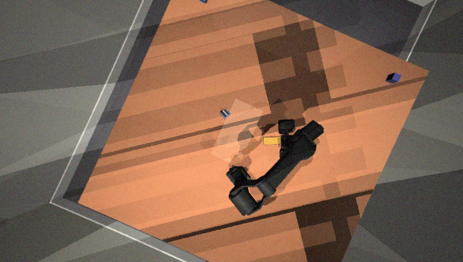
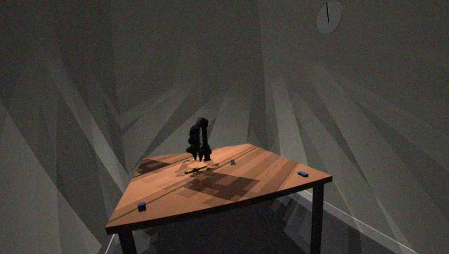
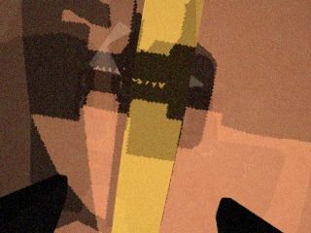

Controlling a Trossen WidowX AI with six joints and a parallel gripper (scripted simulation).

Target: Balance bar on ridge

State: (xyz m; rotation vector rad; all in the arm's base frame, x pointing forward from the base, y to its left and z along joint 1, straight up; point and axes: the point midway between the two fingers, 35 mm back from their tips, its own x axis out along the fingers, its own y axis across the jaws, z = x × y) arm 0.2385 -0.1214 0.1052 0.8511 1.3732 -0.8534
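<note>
My gripper tip is now 6 cm above the yellow bar, 2 cm to the left of it and 1 cm short of it. Round my gripper tip: blue cube 50 cm ahead, 38 cm to the right, 5 cm below; then ridge 29 cm to the left, 3 cm below, 1 cm ahead; then flat blue block 62 cm to the left, 50 cm ahead, 6 cm below.
</note>
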